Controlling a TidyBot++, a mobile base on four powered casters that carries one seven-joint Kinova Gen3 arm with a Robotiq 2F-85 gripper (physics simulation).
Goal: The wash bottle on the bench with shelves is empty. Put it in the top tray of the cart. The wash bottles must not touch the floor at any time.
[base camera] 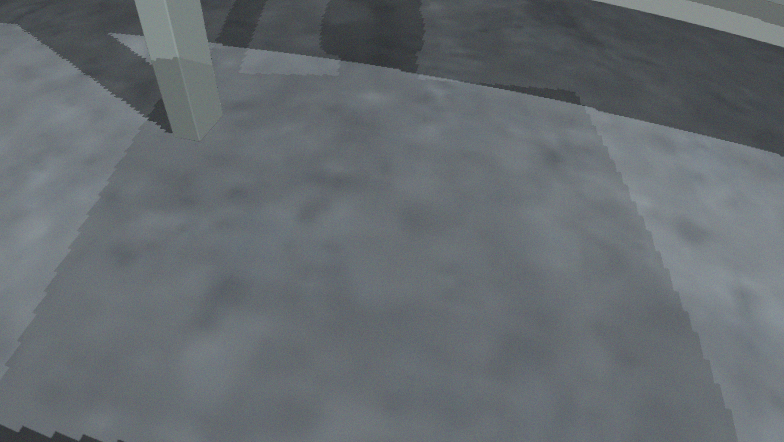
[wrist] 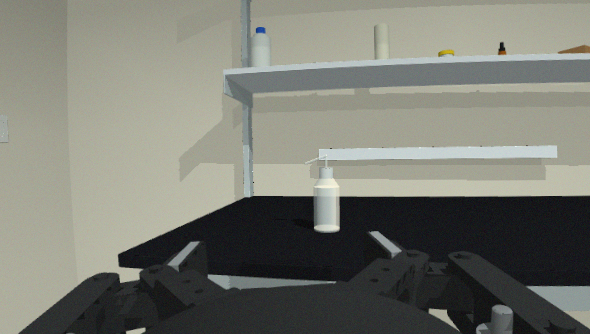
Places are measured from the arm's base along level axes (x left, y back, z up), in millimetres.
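Where they show: gripper, fingertip midpoint: (wrist: 286, 254).
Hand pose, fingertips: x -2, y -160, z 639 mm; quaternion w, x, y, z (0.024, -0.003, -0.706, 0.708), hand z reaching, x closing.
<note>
After its pixels a point has its place.
A white wash bottle (wrist: 326, 207) @(x -117, y -642, z 574 mm) with a thin angled spout stands upright on the black bench top (wrist: 450, 240) @(x -348, y -537, z 517 mm), towards its left end, in the wrist view. My gripper (wrist: 286, 254) @(x -2, y -160, z 639 mm) is open, with nothing between its fingers. The bottle stands beyond the fingertips, apart from them, and appears between them, nearer the right finger. The cart and its top tray do not show in either view.
Above the bench runs a shelf (wrist: 400, 74) with a blue-capped bottle (wrist: 260, 49) @(x 33, y -1041, z 1063 mm), a beige cylinder (wrist: 381, 41) @(x -394, y -1008, z 1088 mm), a yellow-lidded jar (wrist: 446, 53) @(x -586, y -920, z 1023 mm) and a small dark-topped bottle (wrist: 502, 49) @(x -783, y -899, z 1039 mm). A pale bench leg (base camera: 186, 93) @(x 215, y -551, z -328 mm) stands on the floor at upper left in the base view.
</note>
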